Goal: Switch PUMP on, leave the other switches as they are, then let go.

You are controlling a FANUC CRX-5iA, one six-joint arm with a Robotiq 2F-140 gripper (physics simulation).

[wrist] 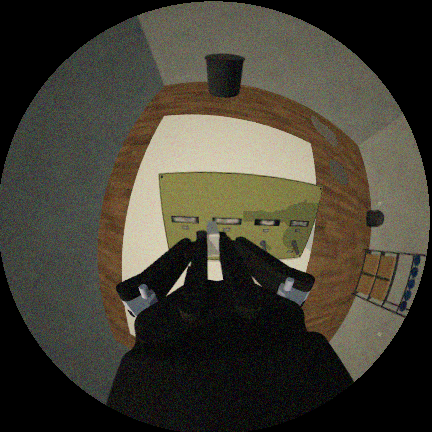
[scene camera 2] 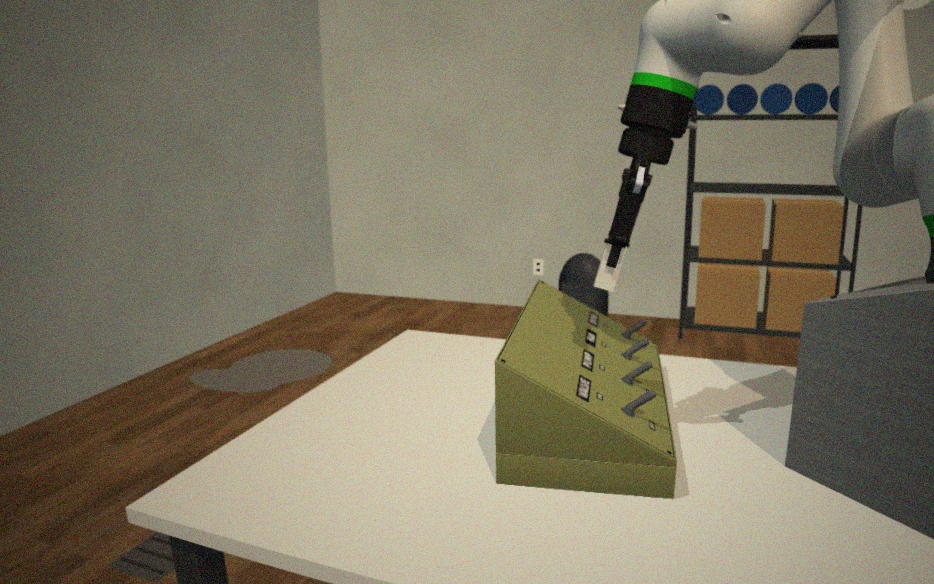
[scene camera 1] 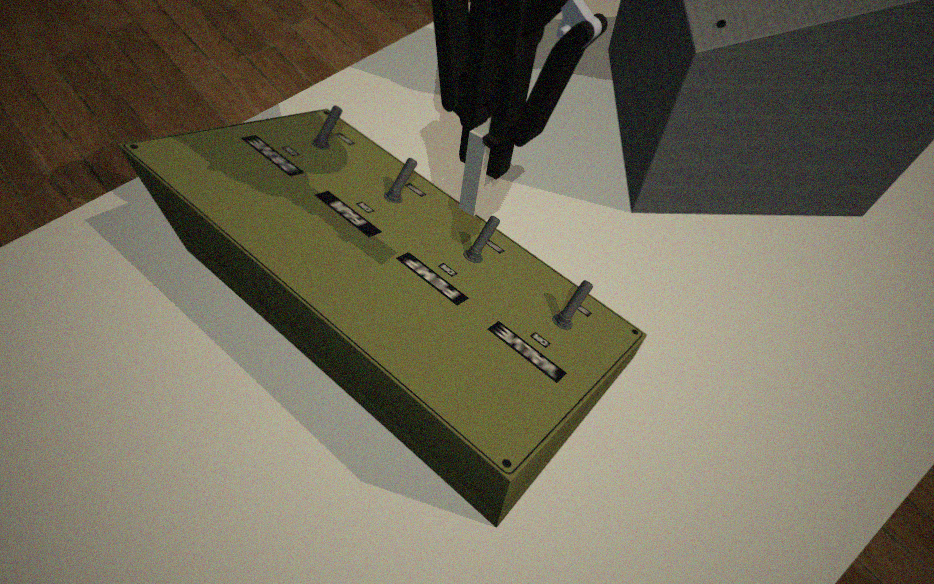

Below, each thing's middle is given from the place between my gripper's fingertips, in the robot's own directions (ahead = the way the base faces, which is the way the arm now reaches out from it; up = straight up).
My hand is 17 cm above the olive switch panel (scene camera 1: 465, 357), 9 cm to the left of it and 4 cm short of it.
